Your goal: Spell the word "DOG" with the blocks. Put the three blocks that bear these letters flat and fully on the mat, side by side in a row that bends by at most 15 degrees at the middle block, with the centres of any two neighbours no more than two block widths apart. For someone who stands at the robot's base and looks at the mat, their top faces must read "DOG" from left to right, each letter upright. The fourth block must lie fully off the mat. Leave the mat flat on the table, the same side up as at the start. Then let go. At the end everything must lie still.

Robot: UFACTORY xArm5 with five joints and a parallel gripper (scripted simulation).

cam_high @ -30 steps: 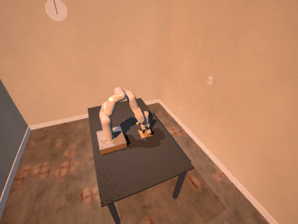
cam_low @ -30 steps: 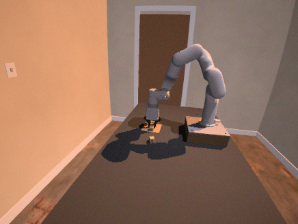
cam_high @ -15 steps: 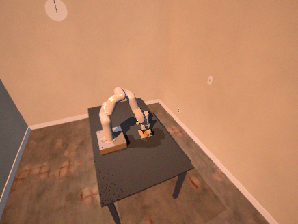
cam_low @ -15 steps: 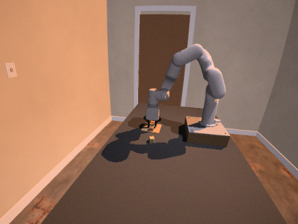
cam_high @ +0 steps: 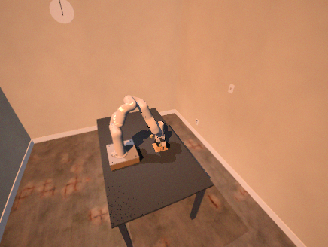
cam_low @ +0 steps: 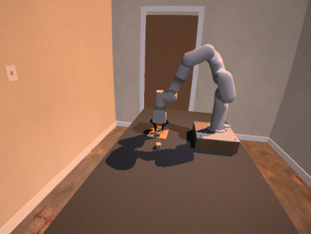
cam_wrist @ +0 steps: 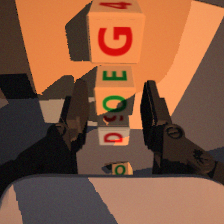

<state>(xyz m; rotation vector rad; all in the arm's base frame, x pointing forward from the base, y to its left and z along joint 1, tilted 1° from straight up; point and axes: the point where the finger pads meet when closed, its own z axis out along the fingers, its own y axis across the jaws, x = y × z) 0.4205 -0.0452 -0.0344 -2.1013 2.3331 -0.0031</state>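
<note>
The orange mat is 4 cm below my hand.
</note>
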